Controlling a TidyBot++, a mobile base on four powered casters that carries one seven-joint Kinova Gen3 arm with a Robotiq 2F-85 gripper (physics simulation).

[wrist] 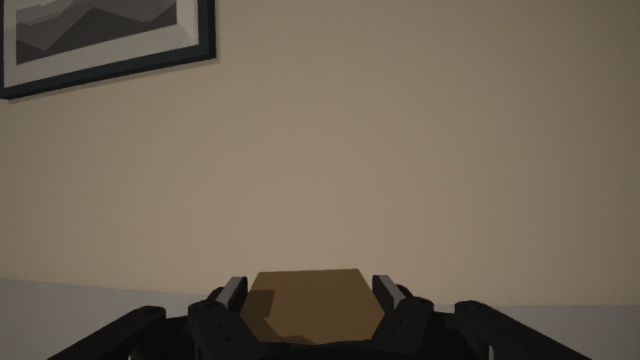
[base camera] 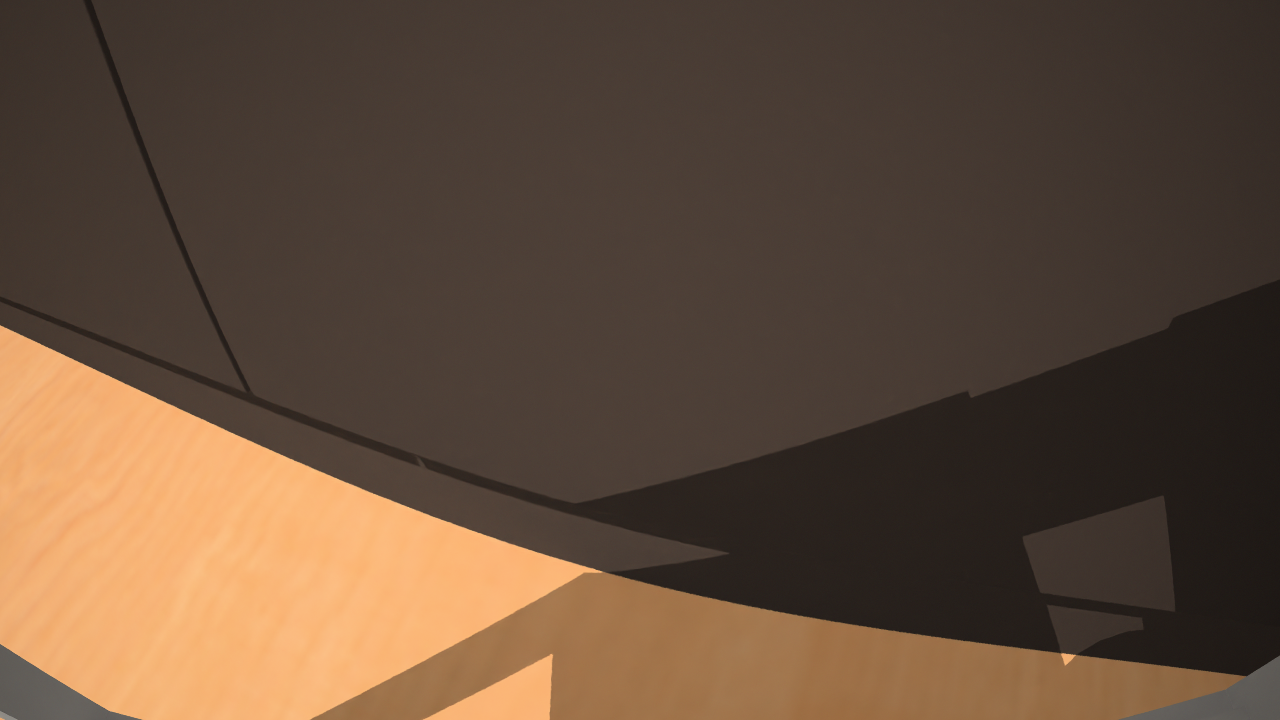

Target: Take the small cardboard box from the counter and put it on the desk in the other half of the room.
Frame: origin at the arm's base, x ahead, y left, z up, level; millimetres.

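Seen in the pictures: gripper, fingertip midpoint: [wrist: 310, 296].
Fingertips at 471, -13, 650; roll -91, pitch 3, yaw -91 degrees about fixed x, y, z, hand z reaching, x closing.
A point is followed by its place in that frame, as x, y, z.
The small brown cardboard box [wrist: 315, 307] @(452, -15, 652) is between the fingers at the bottom middle of the wrist view. My gripper [wrist: 310, 296] @(471, -13, 650) is shut on it, with one grey pad at each side of the box. The light grey counter top [wrist: 60, 310] @(848, 386, 513) [wrist: 575, 327] @(661, -323, 513) shows low in the wrist view, behind and to both sides of the gripper. How far the box is above it cannot be told. The gripper and the box do not show in the base view. The desk does not show in either view.
A beige wall [wrist: 375, 150] @(814, -128, 740) rises behind the counter, with a dark-framed picture [wrist: 207, 50] @(875, 128, 924) at the upper left. In the base view, a dark cabinet front [base camera: 626, 223] @(236, 7, -136) stands very close ahead, above the sunlit wooden floor [base camera: 223, 537] @(309, 291, -396).
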